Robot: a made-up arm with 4 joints.
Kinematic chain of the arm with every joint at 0, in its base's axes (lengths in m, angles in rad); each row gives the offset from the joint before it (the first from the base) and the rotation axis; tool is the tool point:
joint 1: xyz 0 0 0.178 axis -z
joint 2: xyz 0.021 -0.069 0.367 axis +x
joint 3: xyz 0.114 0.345 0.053 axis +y
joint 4: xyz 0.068 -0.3 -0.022 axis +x
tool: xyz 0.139 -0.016 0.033
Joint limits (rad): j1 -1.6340..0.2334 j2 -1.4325..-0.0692 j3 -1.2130..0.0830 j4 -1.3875..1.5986
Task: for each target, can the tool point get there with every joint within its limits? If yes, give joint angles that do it. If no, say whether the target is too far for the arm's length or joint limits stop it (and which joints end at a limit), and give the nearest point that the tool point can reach.
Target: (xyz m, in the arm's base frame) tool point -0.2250 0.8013 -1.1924
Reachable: no: too far | nearest point 0.0002 0.3421 0.4763 | short by 1.745 m
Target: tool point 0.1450 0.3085 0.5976
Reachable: yes | joints -1.1476 -0.7766 -0.2313 1.0364
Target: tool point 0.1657 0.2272 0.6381
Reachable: yes | joints -0.4109 -1.1174 -1.1054 0.9698
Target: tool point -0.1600 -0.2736 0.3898
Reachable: no: joint limits stop it (at a limit: joint 1, joint 2, joint 3) | nearest point -0.1997 0.1831 0.5242 | short by 0.478 m
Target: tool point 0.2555 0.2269 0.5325
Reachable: yes | joints -0.6694 -1.1866 -0.0464 -0.4434
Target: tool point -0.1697 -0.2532 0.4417
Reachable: no: joint limits stop it (at a limit: joint 1, joint 2, joint 3) | nearest point -0.1995 0.1822 0.5277 | short by 0.445 m
